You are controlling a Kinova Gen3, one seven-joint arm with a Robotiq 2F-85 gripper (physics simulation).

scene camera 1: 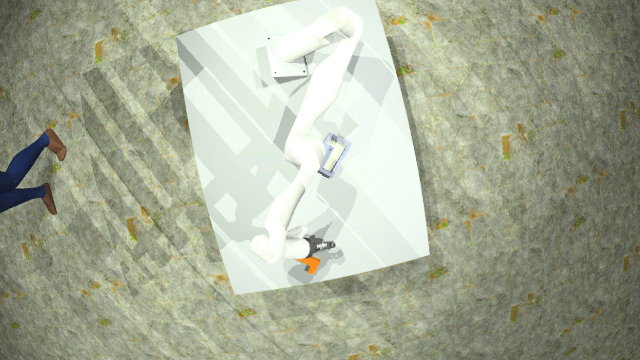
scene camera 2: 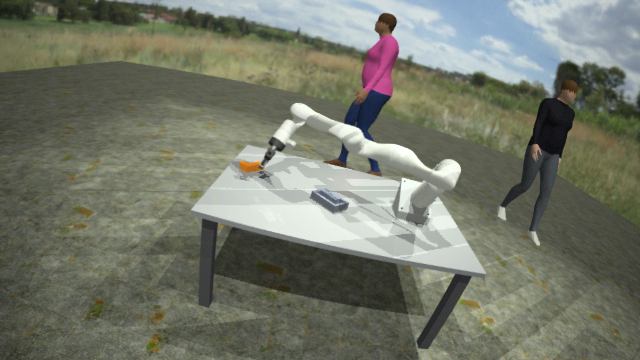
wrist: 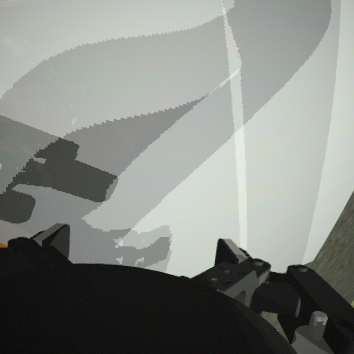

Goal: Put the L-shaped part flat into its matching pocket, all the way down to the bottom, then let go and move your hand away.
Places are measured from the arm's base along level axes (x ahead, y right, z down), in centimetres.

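Where they show: gripper, fingertip midpoint: (scene camera 2: 260, 167) (wrist: 142, 248); arm's base, origin of the base link: (scene camera 1: 285, 51) (scene camera 2: 419, 198).
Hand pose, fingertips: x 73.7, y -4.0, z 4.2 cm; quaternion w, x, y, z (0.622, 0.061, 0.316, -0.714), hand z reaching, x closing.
Note:
Each offset is from my fingertips to the top centre of the thing. "*": to the spot under its first point. Level surfaces: height alone.
The orange L-shaped part {dx +6.3, dy +8.8, dz +2.2 cm} (scene camera 1: 310, 263) (scene camera 2: 249, 166) lies on the white table {dz +5.2 cm} (scene camera 1: 380, 201) (scene camera 2: 268, 214) near its end edge, far from the arm's base. My gripper (scene camera 1: 328, 245) (scene camera 2: 263, 166) (wrist: 142, 248) is open and empty. It hangs low over the table right beside the part, and the part is not between the fingers. In the wrist view only an orange sliver {* dx +3.7, dy +7.3, dz +5.0 cm} (wrist: 1, 244) of the part shows at the left edge. The lilac block with the pocket {dx -33.7, dy -7.1, dz +1.5 cm} (scene camera 1: 343, 158) (scene camera 2: 324, 203) sits mid-table, partly under the arm.
The arm's base plate (scene camera 1: 286, 67) (scene camera 2: 405, 201) stands at the other end of the table. The table edge is close behind the part. A person in pink (scene camera 2: 378, 85) (scene camera 1: 26, 170) and a person in black (scene camera 2: 548, 147) walk on the ground beyond the table.

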